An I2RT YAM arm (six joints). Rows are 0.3 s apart.
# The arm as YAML. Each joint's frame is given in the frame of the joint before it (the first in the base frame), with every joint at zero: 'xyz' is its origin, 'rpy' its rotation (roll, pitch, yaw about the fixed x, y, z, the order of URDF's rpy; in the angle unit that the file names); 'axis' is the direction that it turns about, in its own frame. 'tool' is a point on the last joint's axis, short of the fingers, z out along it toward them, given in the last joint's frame.
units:
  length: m
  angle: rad
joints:
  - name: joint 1
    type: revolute
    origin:
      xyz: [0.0, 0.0, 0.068]
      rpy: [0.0, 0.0, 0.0]
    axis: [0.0, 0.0, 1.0]
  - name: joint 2
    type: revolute
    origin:
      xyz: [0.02, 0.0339, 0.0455]
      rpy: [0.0, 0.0, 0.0]
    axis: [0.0, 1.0, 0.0]
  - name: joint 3
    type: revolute
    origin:
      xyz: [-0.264, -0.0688, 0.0]
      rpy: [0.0, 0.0, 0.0]
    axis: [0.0, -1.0, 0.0]
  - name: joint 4
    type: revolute
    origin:
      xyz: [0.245, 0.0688, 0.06]
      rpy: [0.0, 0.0, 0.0]
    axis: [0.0, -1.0, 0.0]
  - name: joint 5
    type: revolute
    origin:
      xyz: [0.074, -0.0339, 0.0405]
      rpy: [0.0, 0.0, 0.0]
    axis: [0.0, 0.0, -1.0]
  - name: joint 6
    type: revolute
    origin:
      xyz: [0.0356, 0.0, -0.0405]
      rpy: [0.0, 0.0, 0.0]
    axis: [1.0, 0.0, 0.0]
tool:
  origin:
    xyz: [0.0, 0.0, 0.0]
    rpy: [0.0, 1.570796, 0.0]
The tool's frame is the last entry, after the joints.
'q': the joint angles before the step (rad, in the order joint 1, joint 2, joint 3, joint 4, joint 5, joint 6). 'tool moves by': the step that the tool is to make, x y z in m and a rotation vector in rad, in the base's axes. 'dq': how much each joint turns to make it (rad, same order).
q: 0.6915, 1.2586, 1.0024, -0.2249, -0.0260, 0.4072
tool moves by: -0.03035, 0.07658, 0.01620, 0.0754, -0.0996, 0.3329
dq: 0.2358, 0.1183, 0.1041, 0.1332, -0.0807, -0.0582
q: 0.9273, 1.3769, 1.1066, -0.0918, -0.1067, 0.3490
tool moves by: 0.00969, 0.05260, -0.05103, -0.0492, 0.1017, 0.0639
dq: 0.0617, 0.2239, 0.0375, 0.0935, -0.0239, 0.0498
